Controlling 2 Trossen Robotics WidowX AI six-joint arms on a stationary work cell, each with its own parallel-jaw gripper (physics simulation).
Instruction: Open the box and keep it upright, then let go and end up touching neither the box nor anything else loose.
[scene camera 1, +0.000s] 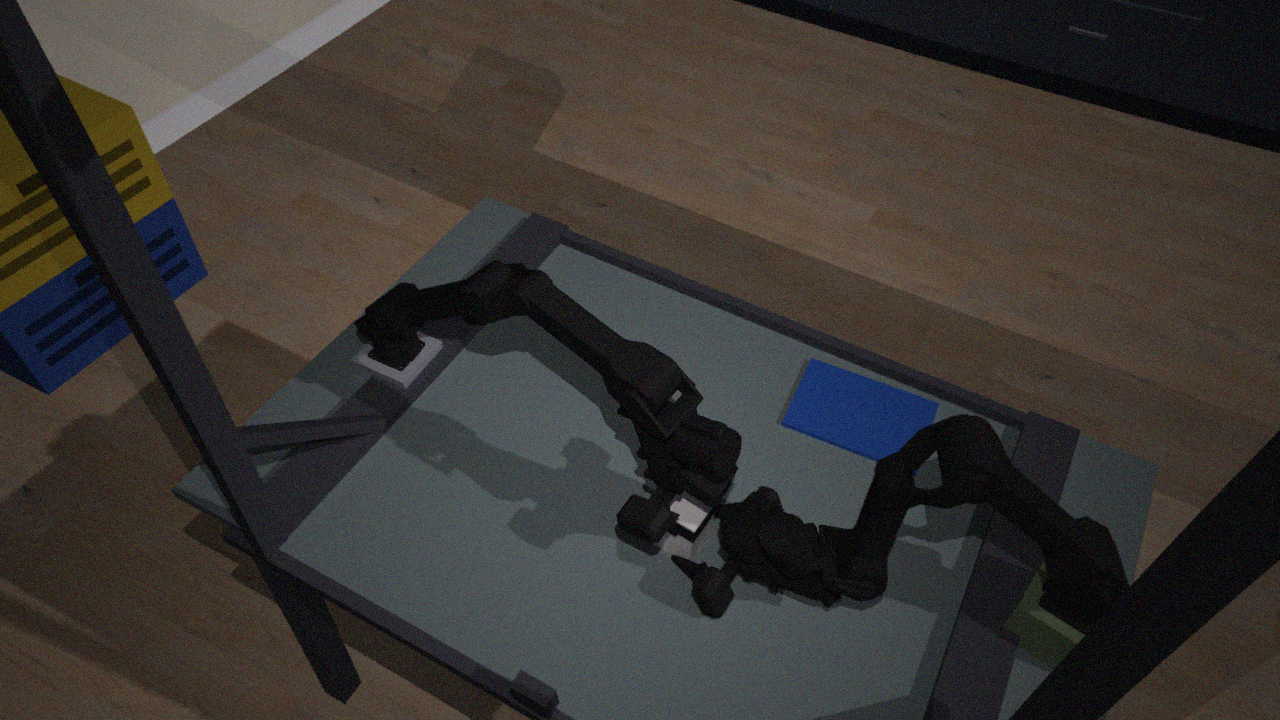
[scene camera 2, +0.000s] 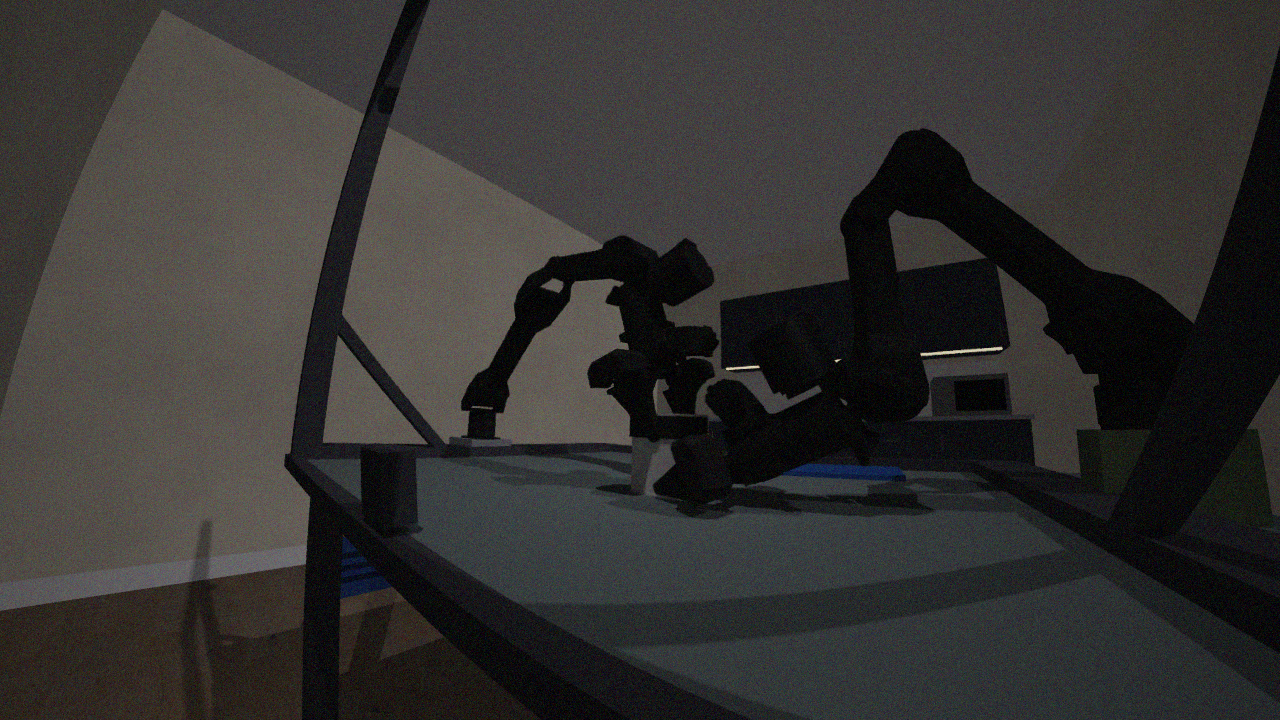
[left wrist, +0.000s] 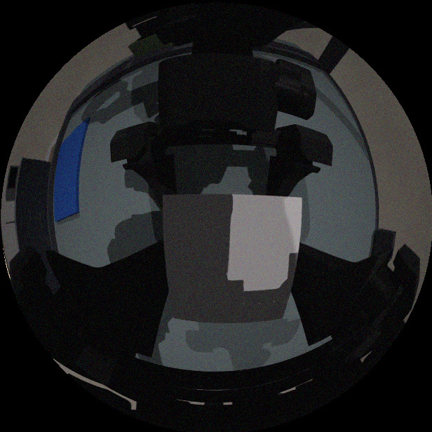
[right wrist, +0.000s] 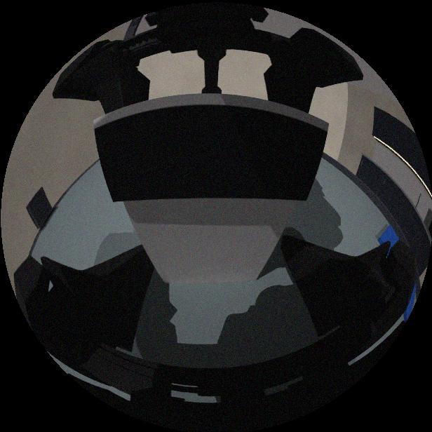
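The box stands upright on the table, pale and narrowing downward. Its dark upper band sits on the body. The top looks flat and covered, partly in shadow in the left wrist view. My left gripper points down from above and is shut on the box's upper part, one finger on each side. My right gripper is open and empty, low beside the box, its fingers spread to either side of the lower body. Any contact of its fingertips cannot be made out.
A blue flat panel lies on the table beyond the arms. A dark block stands at the table's near edge. A green object is by the right arm's base. Dark frame posts rise at the sides.
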